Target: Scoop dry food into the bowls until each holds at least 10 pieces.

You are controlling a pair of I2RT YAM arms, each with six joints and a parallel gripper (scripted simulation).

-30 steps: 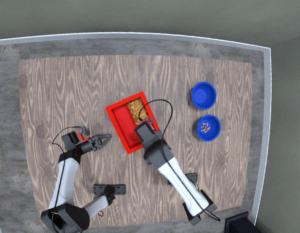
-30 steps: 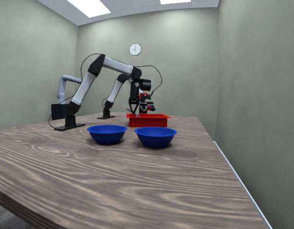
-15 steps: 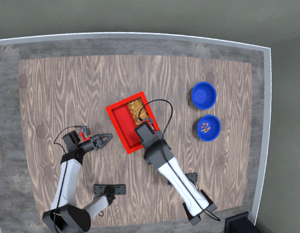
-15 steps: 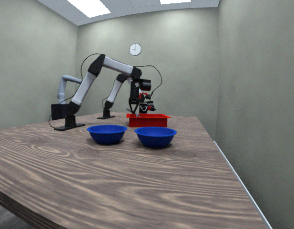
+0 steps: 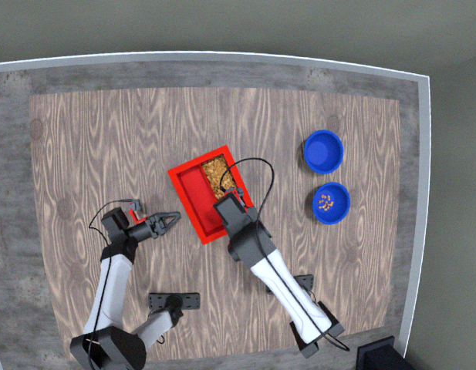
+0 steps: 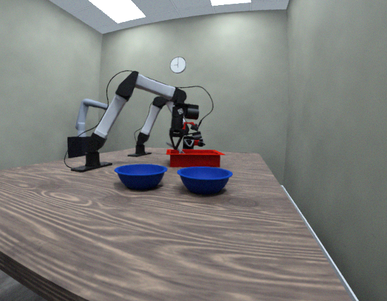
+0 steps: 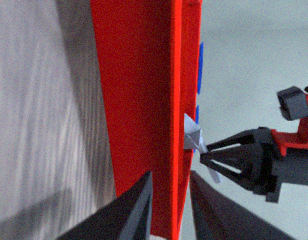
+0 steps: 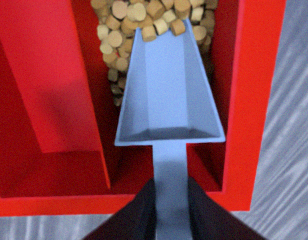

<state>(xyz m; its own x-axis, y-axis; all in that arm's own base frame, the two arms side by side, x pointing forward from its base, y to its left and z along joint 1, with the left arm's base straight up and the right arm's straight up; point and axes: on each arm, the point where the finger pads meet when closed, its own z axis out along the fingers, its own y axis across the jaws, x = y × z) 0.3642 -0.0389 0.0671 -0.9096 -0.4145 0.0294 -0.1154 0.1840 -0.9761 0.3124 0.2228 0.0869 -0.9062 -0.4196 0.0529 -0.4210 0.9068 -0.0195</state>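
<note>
The grey scoop is 30 mm ahead of my right hand, 10 mm to the left of it and 30 mm below it. From my right hand the other things lie so: red box (70 mm ahead, 80 mm to the left, 40 mm below).
</note>
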